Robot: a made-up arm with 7 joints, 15 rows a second.
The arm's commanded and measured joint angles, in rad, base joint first. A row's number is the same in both.
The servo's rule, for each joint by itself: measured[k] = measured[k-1] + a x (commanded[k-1-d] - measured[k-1]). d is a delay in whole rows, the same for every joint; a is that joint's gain. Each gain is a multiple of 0.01, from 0.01 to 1. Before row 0 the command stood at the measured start. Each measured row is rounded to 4 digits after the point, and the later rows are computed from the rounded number. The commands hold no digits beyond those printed.
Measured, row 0:
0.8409 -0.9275 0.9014 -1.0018 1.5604 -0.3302 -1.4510
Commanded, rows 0 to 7:
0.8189 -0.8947 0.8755 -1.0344 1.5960 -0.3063 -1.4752
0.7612 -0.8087 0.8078 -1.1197 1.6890 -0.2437 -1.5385
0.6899 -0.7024 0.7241 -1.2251 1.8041 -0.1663 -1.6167
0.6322 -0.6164 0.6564 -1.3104 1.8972 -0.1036 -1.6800
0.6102 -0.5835 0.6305 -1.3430 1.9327 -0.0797 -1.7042
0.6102 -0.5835 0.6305 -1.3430 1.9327 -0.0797 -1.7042
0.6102 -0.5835 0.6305 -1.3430 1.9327 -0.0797 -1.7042
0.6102 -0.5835 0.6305 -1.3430 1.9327 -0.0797 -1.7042
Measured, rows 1 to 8:
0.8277 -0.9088 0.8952 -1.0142 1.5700 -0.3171 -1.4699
0.7878 -0.8517 0.8742 -1.0543 1.6021 -0.2767 -1.5234
0.7291 -0.7666 0.8382 -1.1192 1.6566 -0.2160 -1.5962
0.6710 -0.6810 0.7946 -1.1919 1.7216 -0.1542 -1.6616
0.6345 -0.6254 0.7552 -1.2493 1.7786 -0.1132 -1.6948
0.6199 -0.6015 0.7253 -1.2849 1.8202 -0.0948 -1.7021
0.6141 -0.5912 0.7025 -1.3070 1.8506 -0.0865 -1.7037
0.6118 -0.5868 0.6852 -1.3207 1.8728 -0.0828 -1.7041
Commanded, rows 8 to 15:
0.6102 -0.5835 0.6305 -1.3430 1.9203 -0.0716 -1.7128
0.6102 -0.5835 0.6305 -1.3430 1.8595 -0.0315 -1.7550
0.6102 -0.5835 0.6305 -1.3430 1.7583 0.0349 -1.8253
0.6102 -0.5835 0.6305 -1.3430 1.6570 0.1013 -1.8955
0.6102 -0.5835 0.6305 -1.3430 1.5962 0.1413 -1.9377
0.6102 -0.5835 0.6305 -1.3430 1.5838 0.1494 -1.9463
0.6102 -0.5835 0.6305 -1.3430 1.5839 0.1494 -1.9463
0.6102 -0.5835 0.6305 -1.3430 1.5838 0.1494 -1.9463
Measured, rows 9 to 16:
0.6108 -0.5849 0.6721 -1.3292 1.8856 -0.0766 -1.7109
0.6104 -0.5841 0.6621 -1.3344 1.8786 -0.0518 -1.7453
0.6103 -0.5838 0.6545 -1.3377 1.8461 -0.0041 -1.8077
0.6102 -0.5836 0.6487 -1.3397 1.7950 0.0539 -1.8762
0.6102 -0.5835 0.6443 -1.3410 1.7413 0.1020 -1.9242
0.6102 -0.5835 0.6410 -1.3418 1.6988 0.1281 -1.9414
0.6102 -0.5835 0.6385 -1.3423 1.6678 0.1398 -1.9452
0.6102 -0.5835 0.6366 -1.3426 1.6451 0.1451 -1.9461

